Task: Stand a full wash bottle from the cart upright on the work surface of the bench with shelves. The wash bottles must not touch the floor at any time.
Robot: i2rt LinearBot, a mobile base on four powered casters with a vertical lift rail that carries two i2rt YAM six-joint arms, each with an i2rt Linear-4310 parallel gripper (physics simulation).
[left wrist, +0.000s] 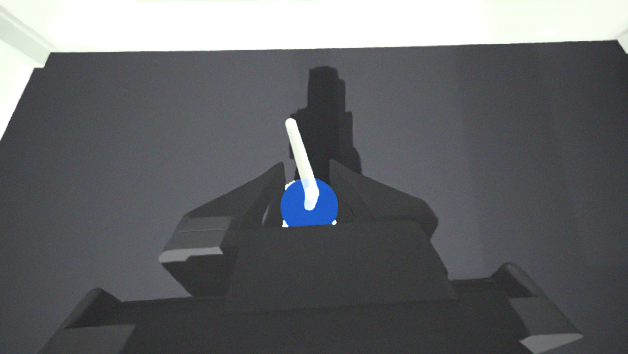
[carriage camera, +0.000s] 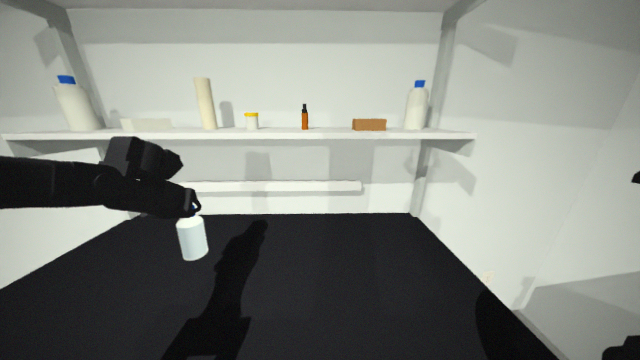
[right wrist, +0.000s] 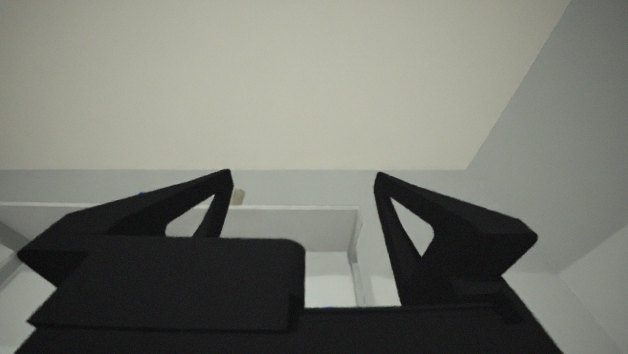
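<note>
A wash bottle with a pale blue-white body, blue cap and white bent spout hangs nearly upright in my left gripper, which is shut on it at the cap end. The bottle is over the black work surface of the bench; the carriage camera does not clearly show a gap or contact under its base. The dark shadow of the arm falls on the surface beside it. My right gripper is open and empty, raised before the pale wall and ceiling.
A shelf above the surface holds two large blue-capped bottles, a cream cylinder, a yellow-lidded jar, an amber dropper bottle, a brown box and a pale box. A white rail runs along the back wall.
</note>
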